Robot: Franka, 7 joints.
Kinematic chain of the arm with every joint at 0, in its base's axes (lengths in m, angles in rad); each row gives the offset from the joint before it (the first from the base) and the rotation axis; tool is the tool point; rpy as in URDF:
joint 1: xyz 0 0 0.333 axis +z
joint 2: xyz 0 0 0 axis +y
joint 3: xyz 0 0 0.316 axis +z
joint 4: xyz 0.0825 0 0 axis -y
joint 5: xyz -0.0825 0 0.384 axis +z
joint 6: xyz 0 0 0 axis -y
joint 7: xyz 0.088 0 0 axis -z
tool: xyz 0 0 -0.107 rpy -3.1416 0 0
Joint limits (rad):
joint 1: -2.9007..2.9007
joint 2: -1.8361..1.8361
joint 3: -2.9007..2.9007
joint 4: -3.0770..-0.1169
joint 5: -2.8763..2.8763
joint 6: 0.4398..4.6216
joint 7: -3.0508..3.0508
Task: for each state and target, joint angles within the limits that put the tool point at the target. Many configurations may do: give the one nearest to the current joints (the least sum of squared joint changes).
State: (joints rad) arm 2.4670 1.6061 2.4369 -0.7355 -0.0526 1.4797 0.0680
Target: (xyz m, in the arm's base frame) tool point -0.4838 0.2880 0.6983
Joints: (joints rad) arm 2.1881 1.6629 2.6346 -1.0484 0.0035 1.1246 0.0680
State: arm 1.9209 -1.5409 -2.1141 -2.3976 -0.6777 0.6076 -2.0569
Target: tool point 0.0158 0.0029 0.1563
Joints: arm 1.9067 -1.4470 -2.5277 -2.8890 -0.7312 0.5765 -2.0569
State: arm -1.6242 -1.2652 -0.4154 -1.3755 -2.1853 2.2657 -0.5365
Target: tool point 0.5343 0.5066 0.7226
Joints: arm -2.3821 -1.6390 0.0366 -0.9163 -2.2169 2.3121 -0.5365
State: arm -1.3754 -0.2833 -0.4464 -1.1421 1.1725 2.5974 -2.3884
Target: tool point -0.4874 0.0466 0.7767
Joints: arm -1.8769 -0.7354 -0.8581 -1.8540 1.2393 2.6873 -2.3884
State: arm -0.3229 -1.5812 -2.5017 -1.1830 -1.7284 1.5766 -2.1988
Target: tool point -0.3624 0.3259 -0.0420
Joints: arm -0.7160 -1.2012 -2.9007 -1.7307 -1.4828 1.1471 -2.1988
